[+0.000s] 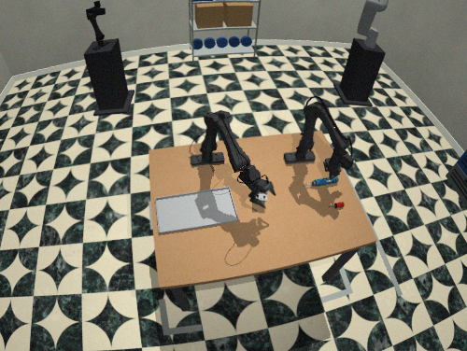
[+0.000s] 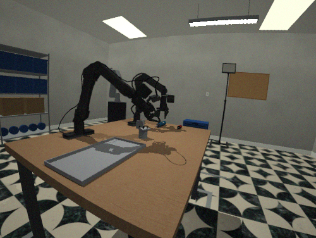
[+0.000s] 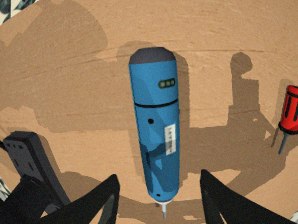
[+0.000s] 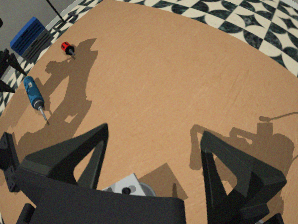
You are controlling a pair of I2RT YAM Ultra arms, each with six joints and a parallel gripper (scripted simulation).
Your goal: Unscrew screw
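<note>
The grey l-shaped bracket is 9 cm behind my right hand, 2 cm to the right of it and 7 cm below it. Round my right hand: red-handled screwdriver (3 cm behind, 43 cm to the left, 13 cm below); then screw (11 cm behind, 8 cm below); then grey tray (5 cm behind, 37 cm to the right, 14 cm below).
</note>
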